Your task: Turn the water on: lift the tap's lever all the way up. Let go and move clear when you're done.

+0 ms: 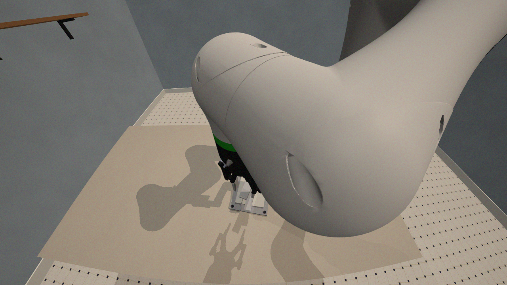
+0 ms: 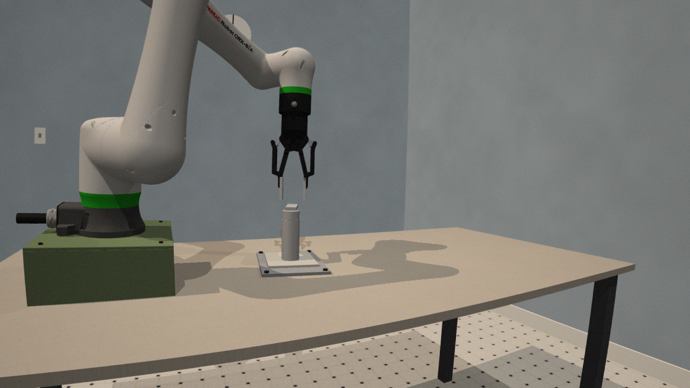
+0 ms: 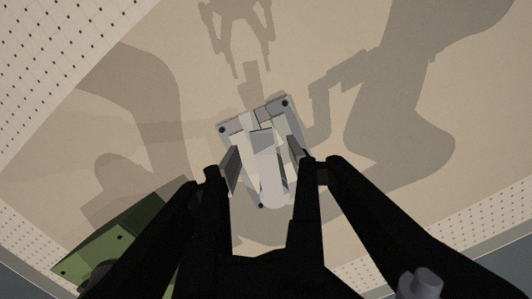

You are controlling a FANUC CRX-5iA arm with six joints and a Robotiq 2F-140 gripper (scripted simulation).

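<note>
Now: the lever 50 mm below my hand, 30 mm to the right of it and 10 mm behind it. The rest, counted from my hand: tap: 100 mm below, 50 mm to the right, 20 mm behind.
</note>
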